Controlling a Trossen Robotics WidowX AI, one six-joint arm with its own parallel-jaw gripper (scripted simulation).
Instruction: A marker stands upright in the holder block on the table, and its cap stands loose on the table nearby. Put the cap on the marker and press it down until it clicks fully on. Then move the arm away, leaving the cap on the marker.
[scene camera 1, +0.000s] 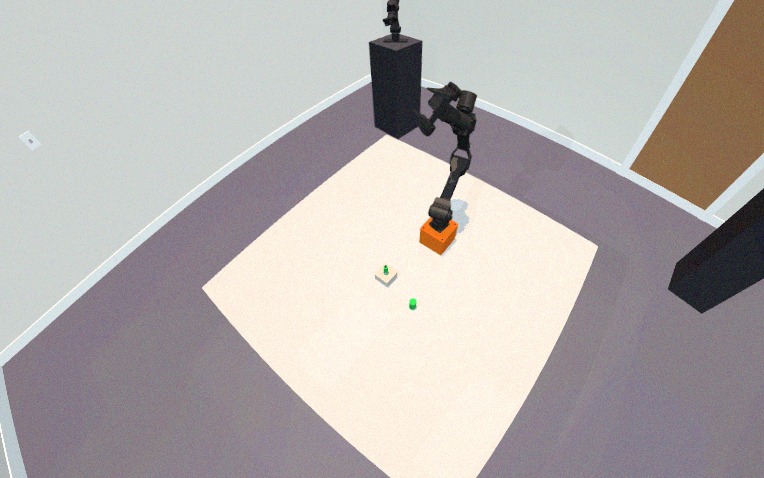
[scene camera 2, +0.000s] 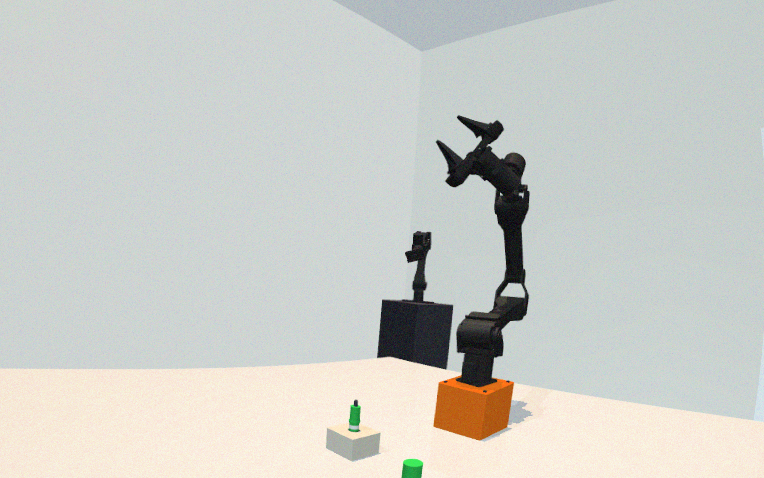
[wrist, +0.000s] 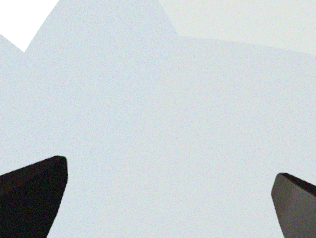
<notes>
My gripper (scene camera 2: 447, 128) is open and holds nothing.
My gripper is seen too in scene camera 1 (scene camera 1: 419, 99) and in the wrist view (wrist: 175, 179).
</notes>
